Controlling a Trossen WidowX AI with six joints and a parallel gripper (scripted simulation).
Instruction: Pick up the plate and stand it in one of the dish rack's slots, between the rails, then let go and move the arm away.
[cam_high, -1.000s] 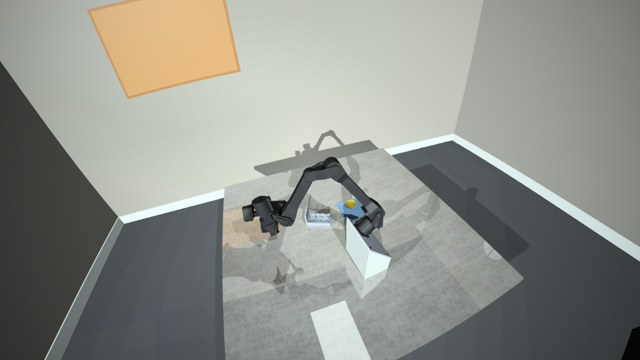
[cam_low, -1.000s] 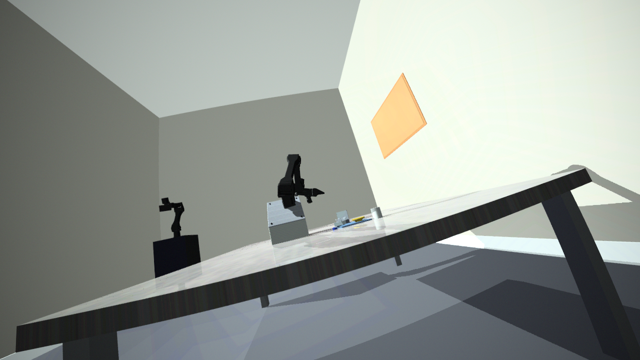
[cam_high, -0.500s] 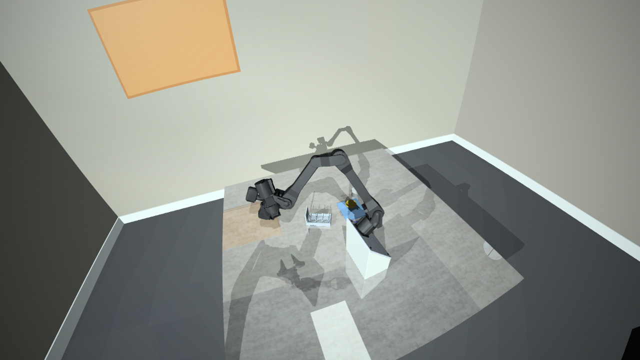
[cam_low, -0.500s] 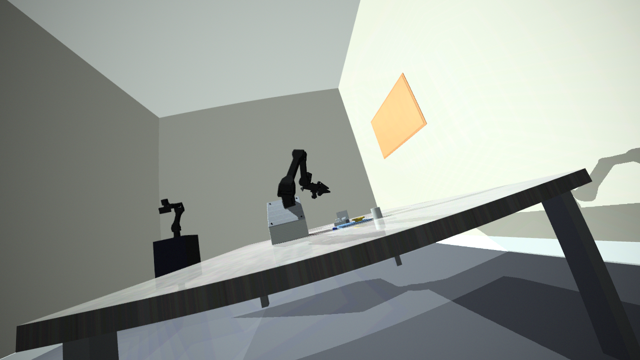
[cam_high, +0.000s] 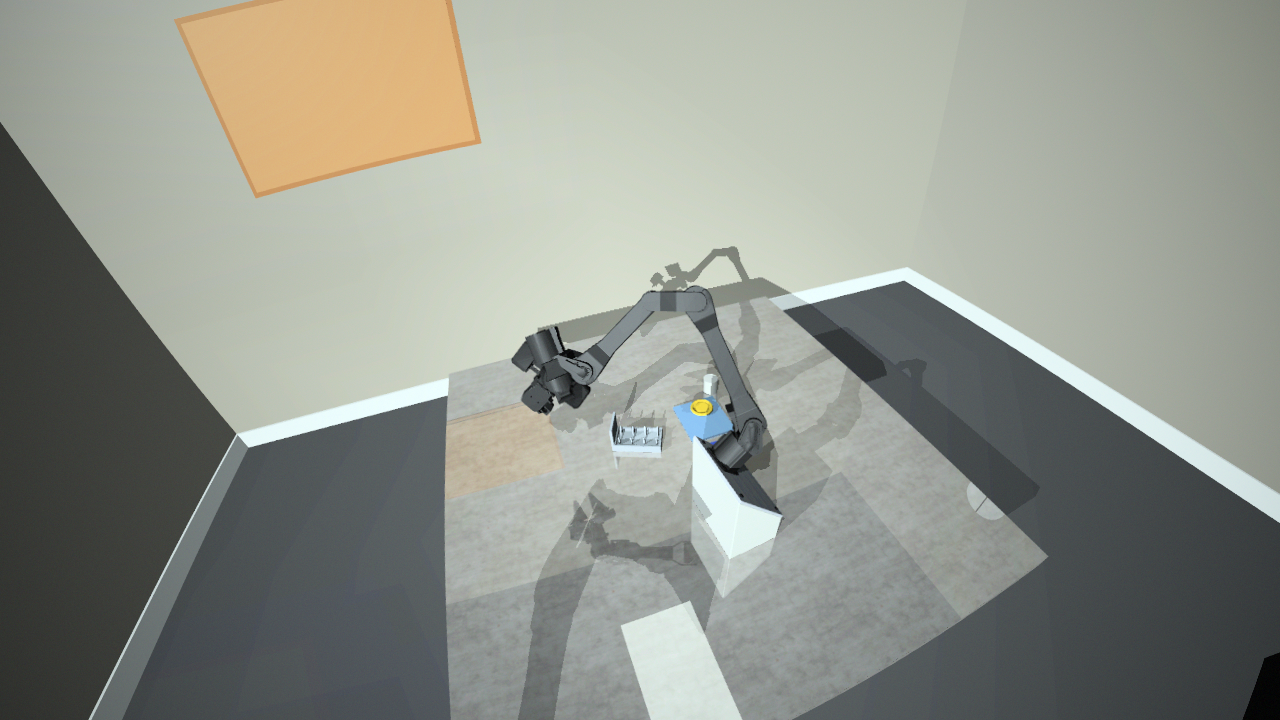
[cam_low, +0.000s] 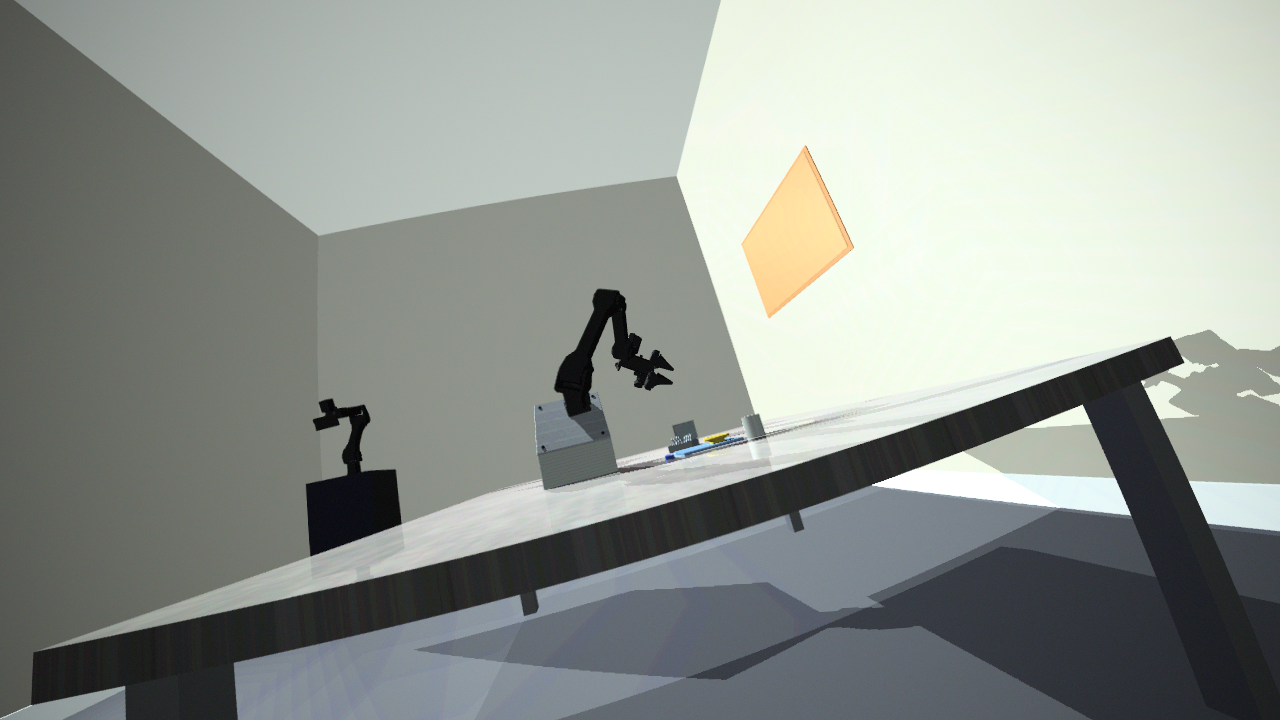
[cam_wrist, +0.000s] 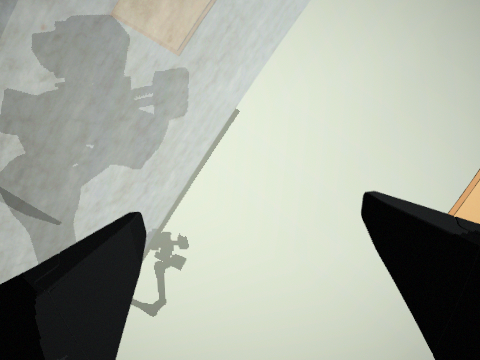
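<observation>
Right now the yellow plate is 39 cm to the right of my gripper tip, 24 cm below it and 8 cm behind it. Also, from my gripper tip: grey dish rack 24 cm below, 18 cm to the right, 9 cm behind; then white cylinder 47 cm to the right, 23 cm below, 1 cm behind; then blue mat 38 cm to the right, 26 cm below, 11 cm behind.
</observation>
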